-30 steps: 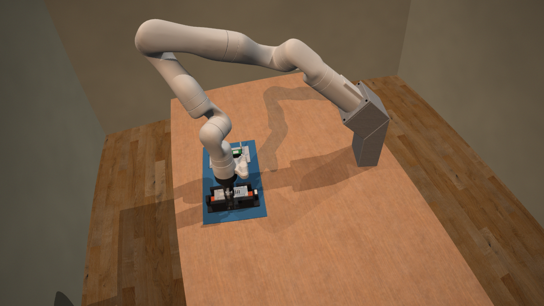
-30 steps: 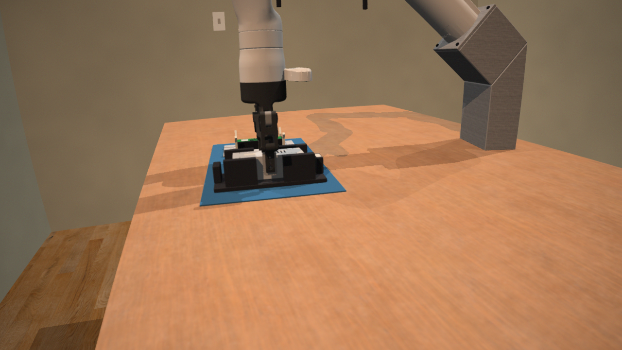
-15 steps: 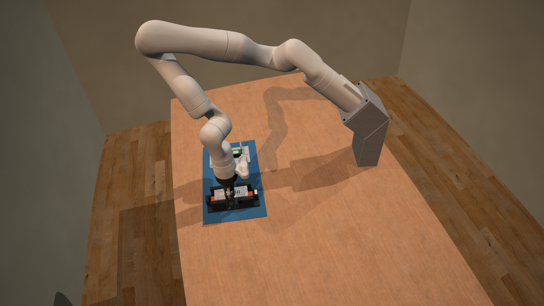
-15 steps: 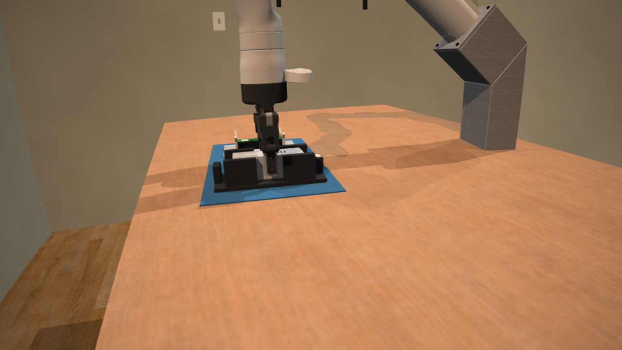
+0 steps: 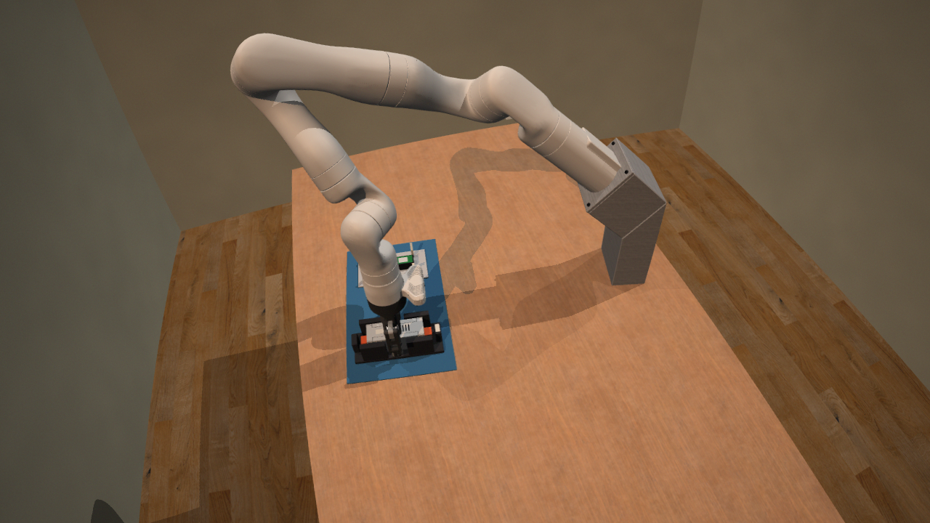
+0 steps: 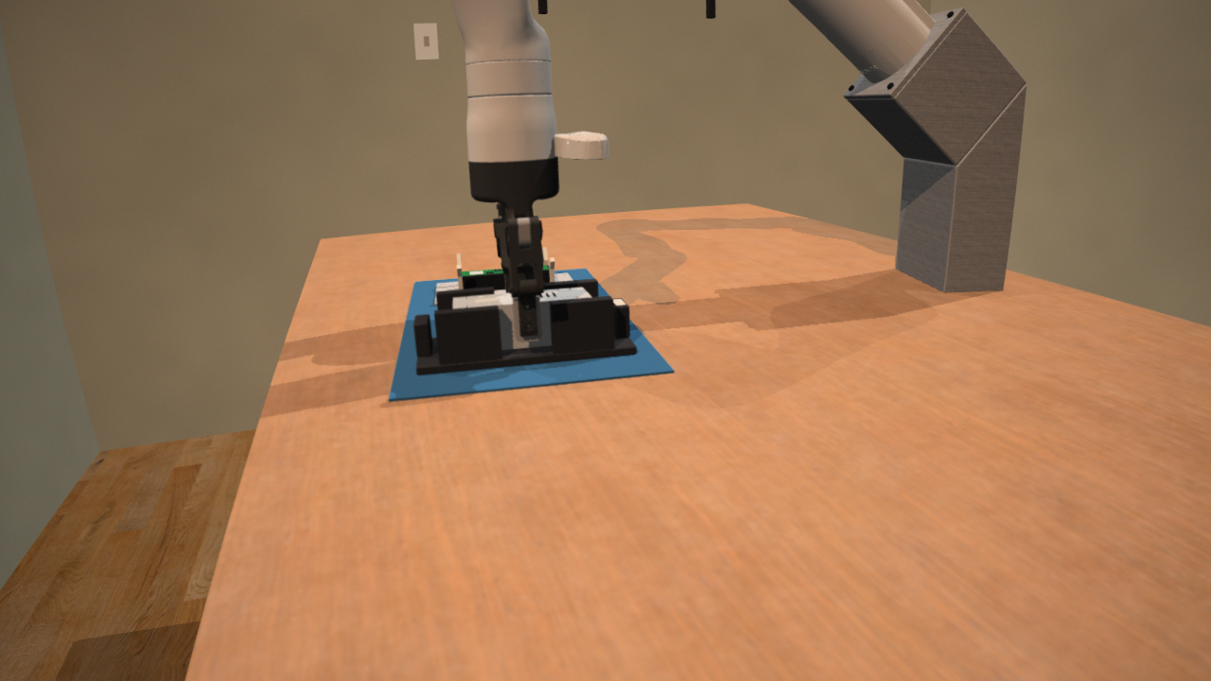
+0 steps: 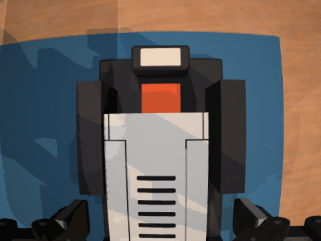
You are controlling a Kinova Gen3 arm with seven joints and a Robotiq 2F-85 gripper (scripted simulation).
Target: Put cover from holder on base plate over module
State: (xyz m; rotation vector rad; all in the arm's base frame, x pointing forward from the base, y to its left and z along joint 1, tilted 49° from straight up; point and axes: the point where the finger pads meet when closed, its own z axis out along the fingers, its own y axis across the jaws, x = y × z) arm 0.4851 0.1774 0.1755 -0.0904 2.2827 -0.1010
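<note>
My gripper is now right at the light grey cover.
</note>
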